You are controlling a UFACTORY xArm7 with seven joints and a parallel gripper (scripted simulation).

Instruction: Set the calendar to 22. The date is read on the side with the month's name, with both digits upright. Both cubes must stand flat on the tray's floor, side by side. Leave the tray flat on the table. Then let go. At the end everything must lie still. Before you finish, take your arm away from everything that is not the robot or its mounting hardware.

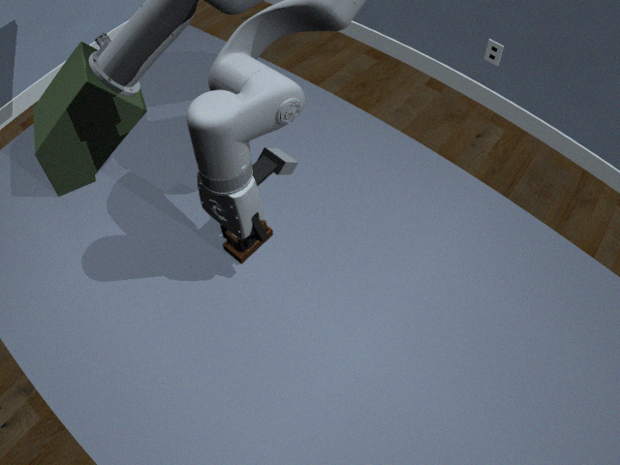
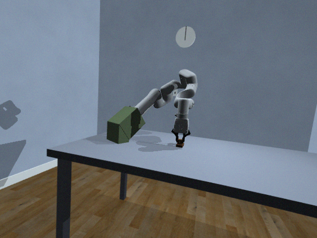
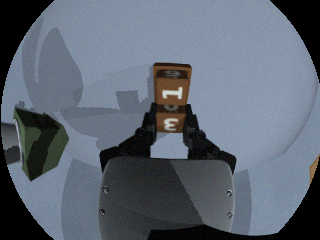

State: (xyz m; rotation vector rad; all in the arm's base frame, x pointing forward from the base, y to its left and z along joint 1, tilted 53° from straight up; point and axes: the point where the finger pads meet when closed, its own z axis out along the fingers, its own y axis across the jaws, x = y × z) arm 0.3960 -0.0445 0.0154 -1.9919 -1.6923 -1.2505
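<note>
My hand is 2 cm to the right of the brown tray and 4 cm above it. Also, from my hand: brown cube: 3 cm to the left, 2 cm below.
</note>
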